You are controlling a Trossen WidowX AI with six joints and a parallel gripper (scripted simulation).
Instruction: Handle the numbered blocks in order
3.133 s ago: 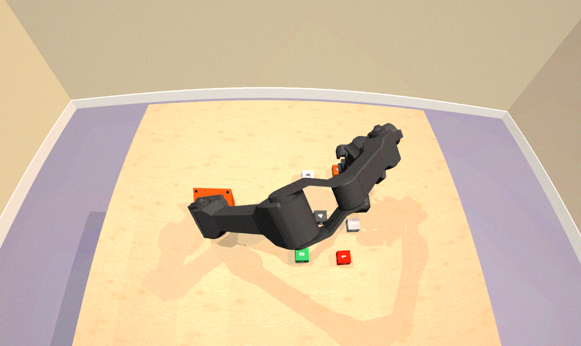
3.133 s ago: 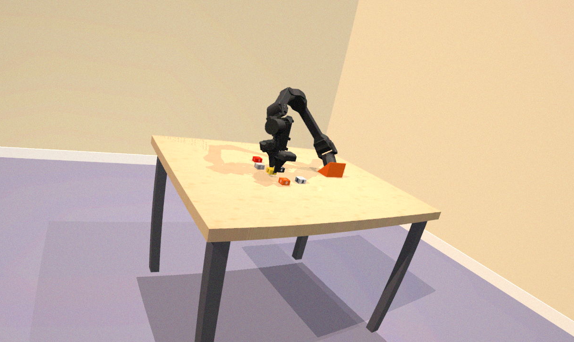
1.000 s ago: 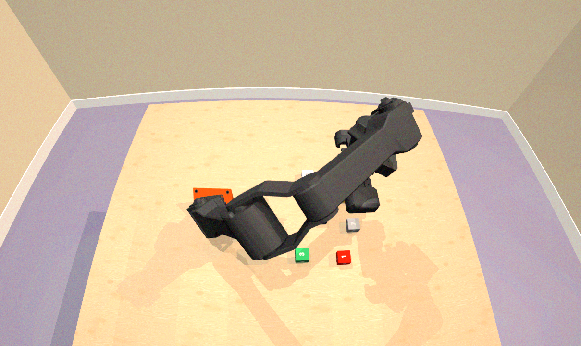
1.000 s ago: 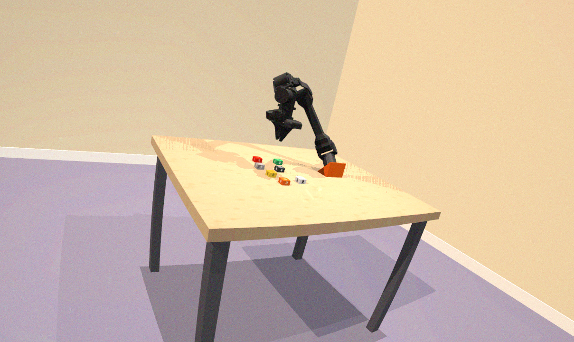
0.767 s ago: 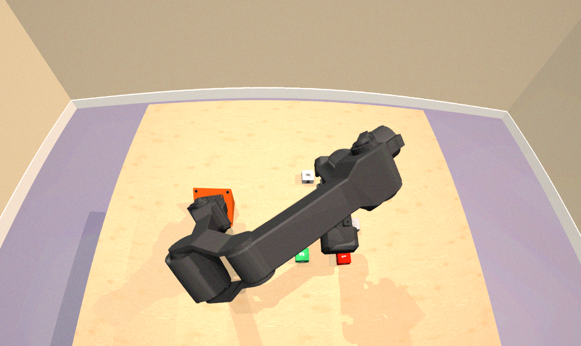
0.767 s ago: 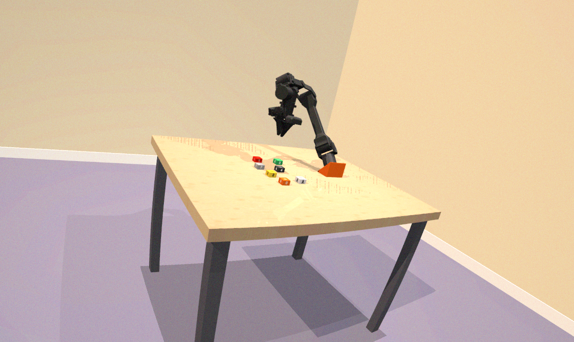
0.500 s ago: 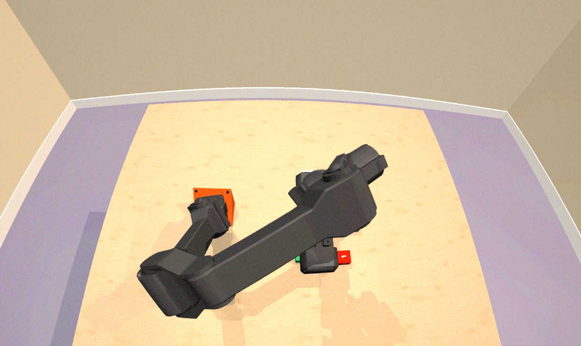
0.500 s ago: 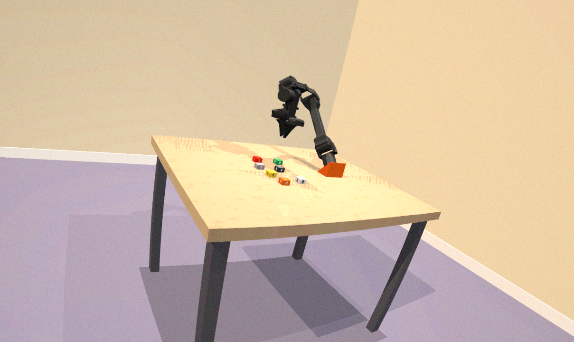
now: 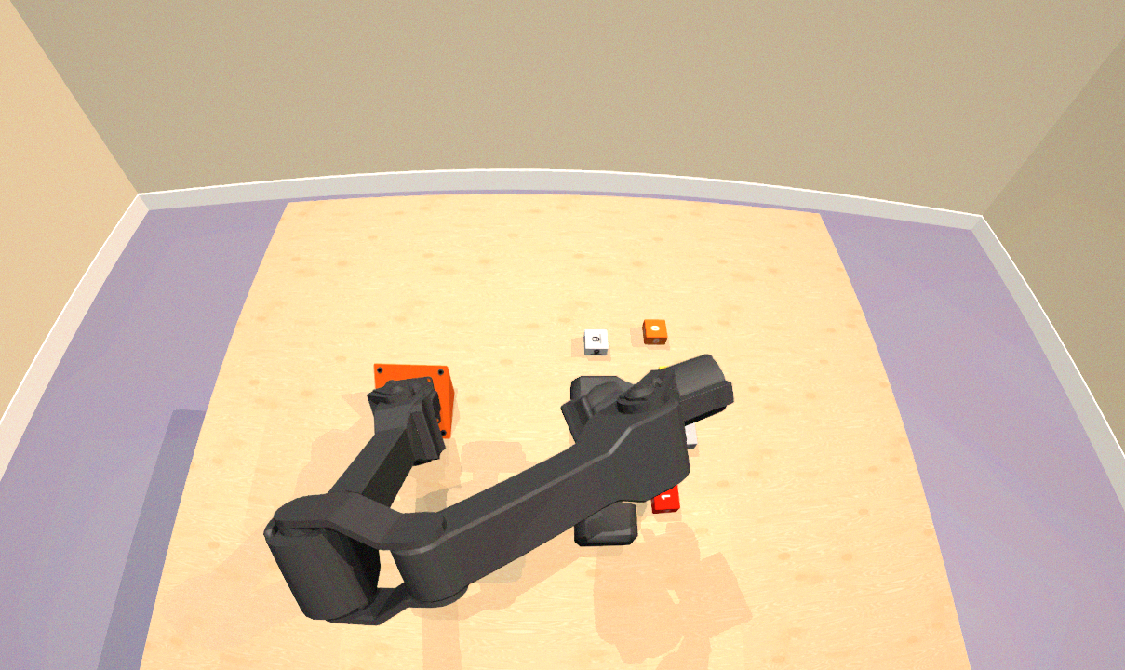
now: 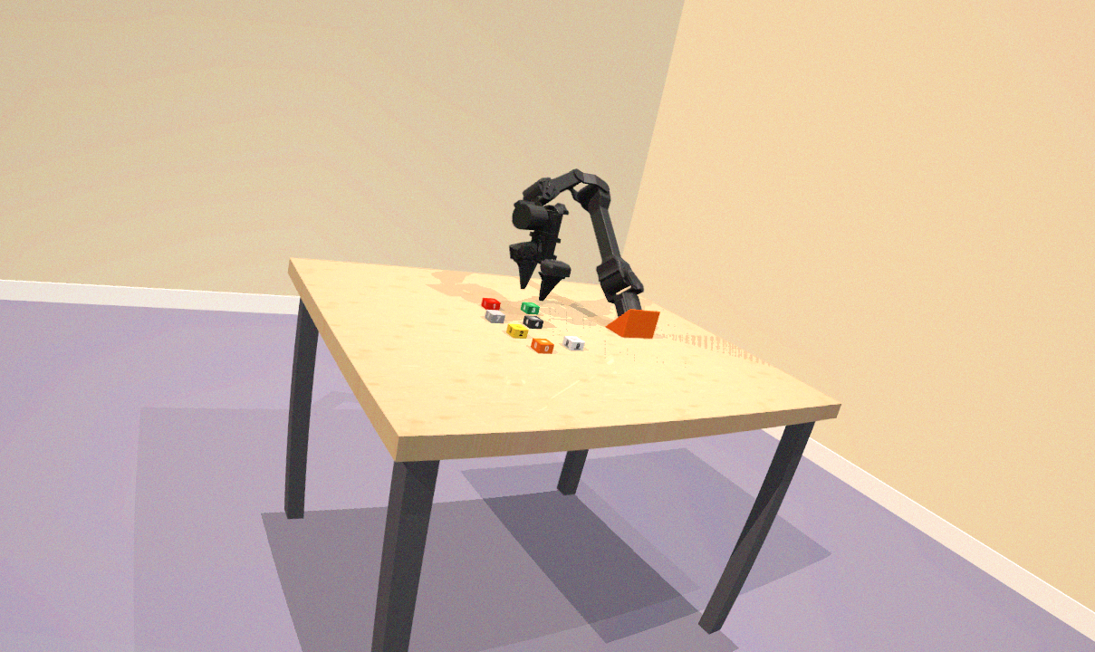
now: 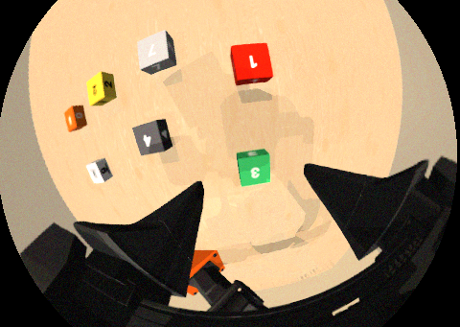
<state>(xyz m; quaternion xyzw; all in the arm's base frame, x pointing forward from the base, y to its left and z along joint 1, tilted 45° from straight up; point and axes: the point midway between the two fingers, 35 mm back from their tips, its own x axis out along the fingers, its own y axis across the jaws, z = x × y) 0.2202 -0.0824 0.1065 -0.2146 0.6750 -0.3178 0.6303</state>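
My gripper tip is 30 mm above the green block and 10 mm past it. Also, from my gripper tip: dark block: 90 mm to the left, 50 mm ahead, 30 mm below; then red block: 90 mm ahead, 30 mm below, 20 mm to the right; then grey block: 140 mm ahead, 60 mm to the left, 30 mm below.
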